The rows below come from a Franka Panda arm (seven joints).
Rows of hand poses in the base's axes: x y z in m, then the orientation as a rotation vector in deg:
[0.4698 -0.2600 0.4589 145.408 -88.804 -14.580]
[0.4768 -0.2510 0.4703 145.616 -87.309 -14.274]
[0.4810 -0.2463 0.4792 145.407 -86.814 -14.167]
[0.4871 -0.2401 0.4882 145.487 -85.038 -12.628]
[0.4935 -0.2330 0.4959 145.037 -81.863 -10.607]
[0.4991 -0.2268 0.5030 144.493 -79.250 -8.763]
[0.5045 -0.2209 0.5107 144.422 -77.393 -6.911]
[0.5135 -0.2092 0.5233 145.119 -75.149 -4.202]
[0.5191 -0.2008 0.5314 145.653 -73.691 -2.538]
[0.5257 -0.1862 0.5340 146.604 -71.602 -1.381]
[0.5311 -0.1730 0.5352 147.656 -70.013 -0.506]
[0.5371 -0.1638 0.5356 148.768 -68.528 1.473]
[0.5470 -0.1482 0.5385 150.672 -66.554 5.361]
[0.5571 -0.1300 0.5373 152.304 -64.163 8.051]
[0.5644 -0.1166 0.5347 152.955 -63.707 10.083]
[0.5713 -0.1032 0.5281 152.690 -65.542 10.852]
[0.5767 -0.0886 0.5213 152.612 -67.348 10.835]
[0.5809 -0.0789 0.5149 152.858 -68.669 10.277]
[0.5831 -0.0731 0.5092 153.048 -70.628 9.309]
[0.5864 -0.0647 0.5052 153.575 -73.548 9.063]
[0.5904 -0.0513 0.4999 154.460 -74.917 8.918]
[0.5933 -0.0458 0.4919 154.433 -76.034 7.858]
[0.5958 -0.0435 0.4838 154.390 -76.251 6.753]
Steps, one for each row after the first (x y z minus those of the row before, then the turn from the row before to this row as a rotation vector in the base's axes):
[0.0070 0.0090 0.0114 -0.509 0.198 0.988]
[0.0042 0.0047 0.0089 -0.376 0.192 0.252]
[0.0061 0.0062 0.0090 -1.192 -0.327 1.215]
[0.0064 0.0071 0.0077 -2.254 0.040 1.982]
[0.0056 0.0062 0.0071 -2.030 -0.031 1.624]
[0.0054 0.0059 0.0077 -1.373 -0.490 1.309]
[0.0090 0.0117 0.0126 -1.161 -1.220 1.865]
[0.0056 0.0084 0.0081 -0.625 -0.787 1.229]
[0.0066 0.0146 0.0026 -0.314 -0.471 1.695]
[0.0054 0.0132 0.0012 0.057 -0.484 1.384]
[0.0060 0.0092 0.0004 -0.154 -1.228 1.443]
[0.0099 0.0156 0.0029 -0.113 -2.586 2.153]
[0.0101 0.0182 -0.0012 -0.096 -1.664 2.201]
[0.0073 0.0134 -0.0026 -0.045 -1.400 0.657]
[0.0069 0.0134 -0.0066 0.291 -0.827 -1.123]
[0.0054 0.0146 -0.0068 0.624 -0.372 -1.104]
[0.0042 0.0097 -0.0064 0.840 -0.016 -0.745]
[0.0022 0.0058 -0.0057 1.144 0.108 -1.162]
[0.0033 0.0084 -0.0040 1.654 -0.689 -1.546]
[0.0040 0.0134 -0.0053 1.315 -0.521 -0.503]
[0.0029 0.0055 -0.0080 0.697 0.405 -0.701]
[0.0025 0.0023 -0.0081 0.336 0.640 -0.190]

